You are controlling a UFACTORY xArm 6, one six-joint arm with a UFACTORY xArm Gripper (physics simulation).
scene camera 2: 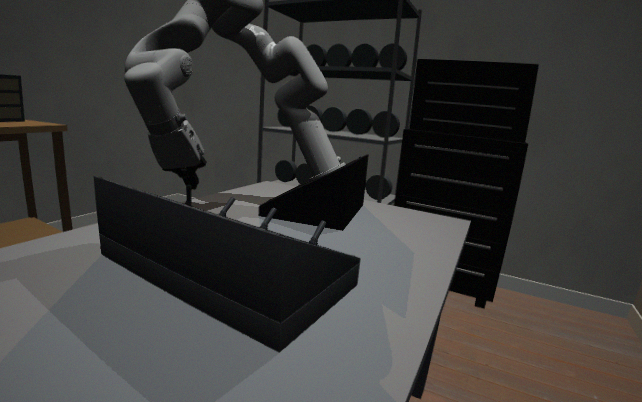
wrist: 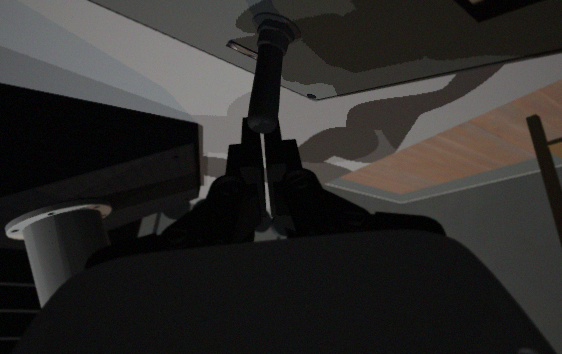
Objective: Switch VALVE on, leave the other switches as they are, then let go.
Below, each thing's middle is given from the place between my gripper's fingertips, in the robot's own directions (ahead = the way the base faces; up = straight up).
The switch box (scene camera 2: 271,287) is 12 cm ahead of my hand, 18 cm to the left of it and 5 cm below it.
